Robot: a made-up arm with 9 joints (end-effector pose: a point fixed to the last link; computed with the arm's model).
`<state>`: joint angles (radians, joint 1 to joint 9).
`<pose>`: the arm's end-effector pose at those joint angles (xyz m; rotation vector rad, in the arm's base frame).
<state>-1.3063 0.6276 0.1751 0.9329 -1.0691 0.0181 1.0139 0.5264 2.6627</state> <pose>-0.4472 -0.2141 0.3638 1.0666 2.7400 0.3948</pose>
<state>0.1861 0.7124 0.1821 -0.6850 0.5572 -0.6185 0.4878 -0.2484 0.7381</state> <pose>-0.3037 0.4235 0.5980 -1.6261 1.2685 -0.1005</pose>
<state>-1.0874 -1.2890 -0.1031 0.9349 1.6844 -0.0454 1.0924 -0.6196 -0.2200</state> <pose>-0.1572 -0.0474 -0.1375 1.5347 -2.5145 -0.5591</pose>
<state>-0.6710 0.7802 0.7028 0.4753 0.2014 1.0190 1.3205 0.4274 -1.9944</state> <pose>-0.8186 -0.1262 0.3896 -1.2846 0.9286 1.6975</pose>
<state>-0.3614 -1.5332 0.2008 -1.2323 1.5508 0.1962 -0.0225 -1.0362 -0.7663</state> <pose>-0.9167 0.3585 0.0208 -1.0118 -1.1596 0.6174</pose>
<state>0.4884 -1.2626 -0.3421 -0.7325 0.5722 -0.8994 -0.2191 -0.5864 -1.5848</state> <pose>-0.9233 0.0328 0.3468 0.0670 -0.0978 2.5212</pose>
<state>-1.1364 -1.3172 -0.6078 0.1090 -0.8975 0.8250 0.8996 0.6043 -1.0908</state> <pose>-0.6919 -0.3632 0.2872 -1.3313 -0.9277 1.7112</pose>
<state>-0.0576 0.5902 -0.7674 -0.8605 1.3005 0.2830 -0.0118 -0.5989 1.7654</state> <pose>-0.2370 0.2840 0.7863 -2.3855 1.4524 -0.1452</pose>
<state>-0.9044 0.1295 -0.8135 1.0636 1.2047 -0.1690 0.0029 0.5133 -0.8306</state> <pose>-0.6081 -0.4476 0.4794 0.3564 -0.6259 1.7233</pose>
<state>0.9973 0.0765 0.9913 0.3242 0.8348 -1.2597 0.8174 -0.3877 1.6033</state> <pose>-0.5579 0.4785 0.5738 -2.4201 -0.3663 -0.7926</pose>
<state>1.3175 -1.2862 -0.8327 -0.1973 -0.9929 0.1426 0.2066 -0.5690 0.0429</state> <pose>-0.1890 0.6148 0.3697 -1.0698 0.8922 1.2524</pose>
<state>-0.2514 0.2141 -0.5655 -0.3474 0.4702 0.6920 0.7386 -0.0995 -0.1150</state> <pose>-0.5256 0.3122 0.6220 -1.3736 0.9902 0.5075</pose>
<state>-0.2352 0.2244 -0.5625 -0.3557 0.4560 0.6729 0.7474 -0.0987 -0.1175</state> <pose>-0.5146 0.3198 0.6246 -1.3532 1.0063 0.5037</pose>
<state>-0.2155 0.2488 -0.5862 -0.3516 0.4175 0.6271 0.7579 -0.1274 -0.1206</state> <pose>-0.5045 0.3254 0.6569 -1.2665 0.9902 0.5563</pose>
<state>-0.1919 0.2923 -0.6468 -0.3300 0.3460 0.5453 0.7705 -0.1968 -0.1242</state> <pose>-0.4929 0.3161 0.7301 -1.0832 0.9209 0.6675</pose>
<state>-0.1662 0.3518 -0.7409 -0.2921 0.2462 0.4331 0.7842 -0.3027 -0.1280</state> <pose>-0.4778 0.2678 0.8325 -0.8082 0.7871 0.7919</pose>
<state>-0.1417 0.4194 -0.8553 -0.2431 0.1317 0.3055 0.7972 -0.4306 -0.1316</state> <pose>-0.4665 0.1664 0.9285 -0.4837 0.5952 0.8757</pose>
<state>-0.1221 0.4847 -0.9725 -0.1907 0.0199 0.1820 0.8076 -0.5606 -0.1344</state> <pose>-0.4717 0.0319 0.9816 -0.1717 0.3747 0.8967</pose>
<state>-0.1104 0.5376 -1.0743 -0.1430 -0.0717 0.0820 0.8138 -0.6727 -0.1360</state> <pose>-0.4951 -0.0923 0.9862 0.0745 0.1694 0.8736</pose>
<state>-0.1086 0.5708 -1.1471 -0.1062 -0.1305 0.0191 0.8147 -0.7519 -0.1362</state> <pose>-0.5229 -0.1769 0.9677 0.2301 0.0175 0.8450</pose>
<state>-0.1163 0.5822 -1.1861 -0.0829 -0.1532 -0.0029 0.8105 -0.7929 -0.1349</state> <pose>-0.5415 -0.2192 0.9534 0.2975 -0.0643 0.8393</pose>
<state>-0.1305 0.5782 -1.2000 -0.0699 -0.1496 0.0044 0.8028 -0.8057 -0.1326</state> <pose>-0.5497 -0.2340 0.9511 0.3054 -0.0926 0.8578</pose>
